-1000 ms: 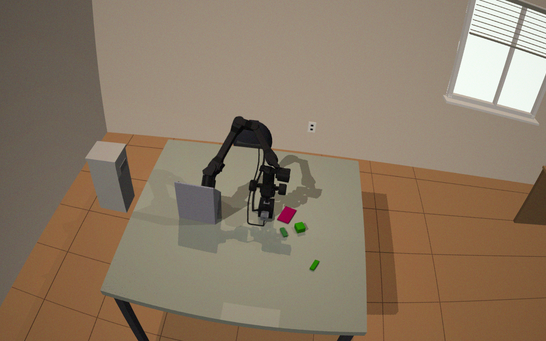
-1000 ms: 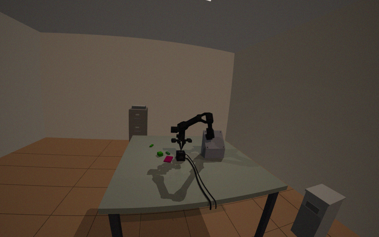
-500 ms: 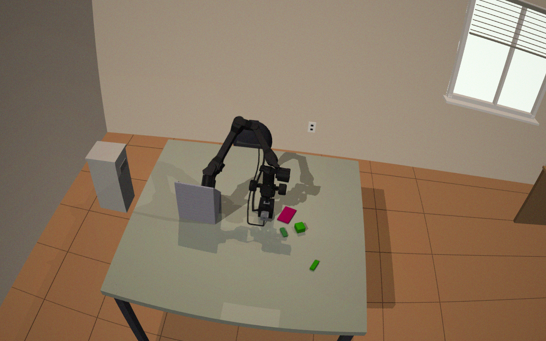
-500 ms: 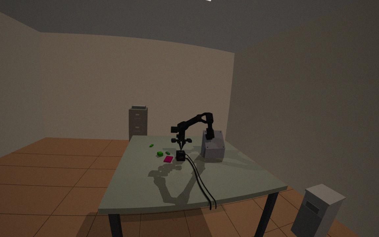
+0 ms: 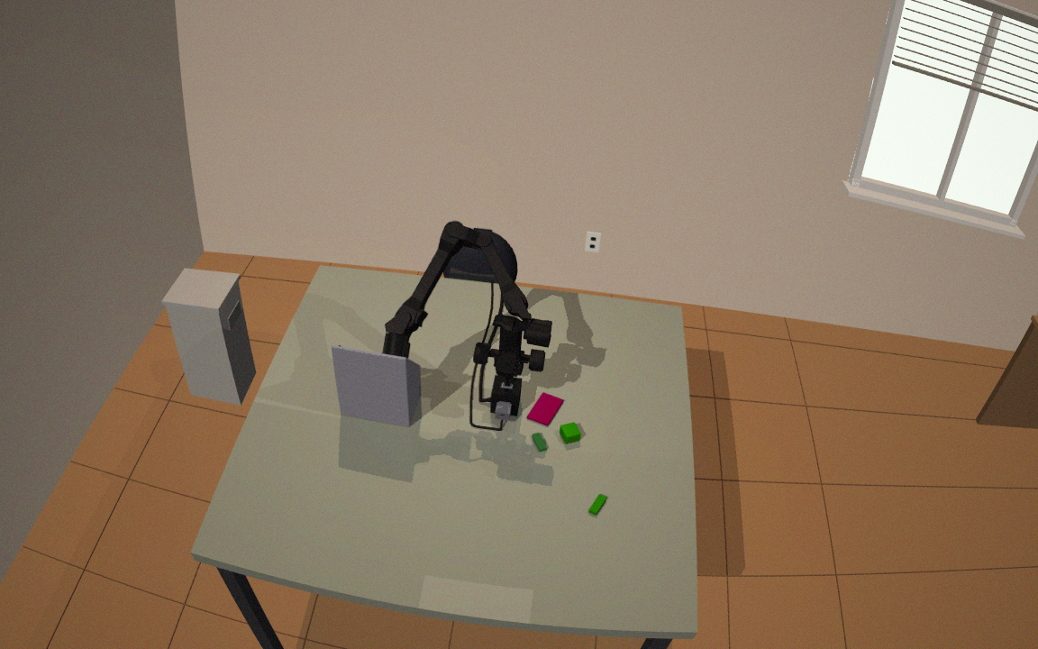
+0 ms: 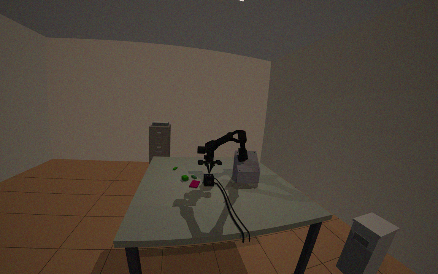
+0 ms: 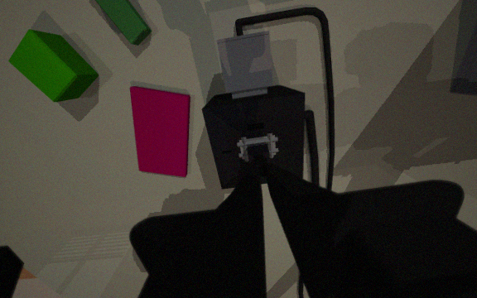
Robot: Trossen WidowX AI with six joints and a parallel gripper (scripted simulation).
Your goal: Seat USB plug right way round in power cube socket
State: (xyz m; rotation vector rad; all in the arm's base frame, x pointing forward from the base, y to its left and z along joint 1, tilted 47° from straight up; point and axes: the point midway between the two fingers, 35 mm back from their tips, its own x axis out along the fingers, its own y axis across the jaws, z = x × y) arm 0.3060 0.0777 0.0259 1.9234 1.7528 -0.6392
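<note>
Right now the USB plug is 2 cm below my gripper tip. Round my gripper tip: green block (19 cm ahead, 10 cm to the right, 9 cm below); magenta flat block (11 cm ahead, 10 cm below, 1 cm to the right).
</note>
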